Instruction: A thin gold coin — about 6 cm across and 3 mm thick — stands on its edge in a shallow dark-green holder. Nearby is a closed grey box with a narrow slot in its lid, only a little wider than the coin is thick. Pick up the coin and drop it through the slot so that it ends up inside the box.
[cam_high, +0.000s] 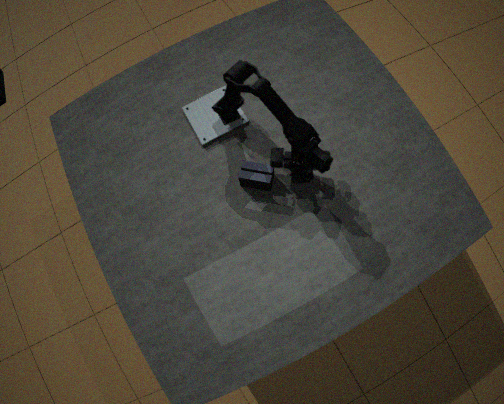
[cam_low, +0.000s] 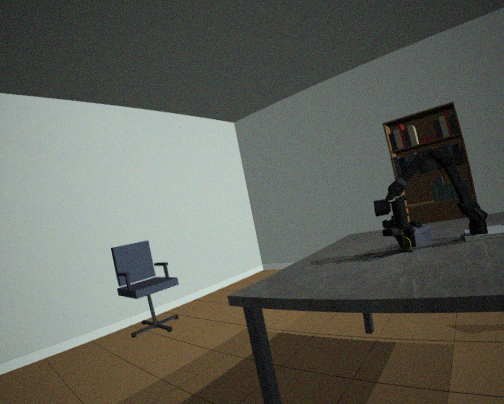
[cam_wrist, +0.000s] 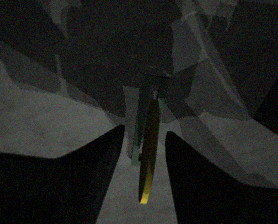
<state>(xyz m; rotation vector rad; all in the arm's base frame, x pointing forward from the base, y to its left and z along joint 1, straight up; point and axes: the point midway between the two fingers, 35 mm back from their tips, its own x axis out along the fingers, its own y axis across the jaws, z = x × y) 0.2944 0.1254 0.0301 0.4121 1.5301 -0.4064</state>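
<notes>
Right now the gold coin is 20 mm above my gripper tip.
</notes>
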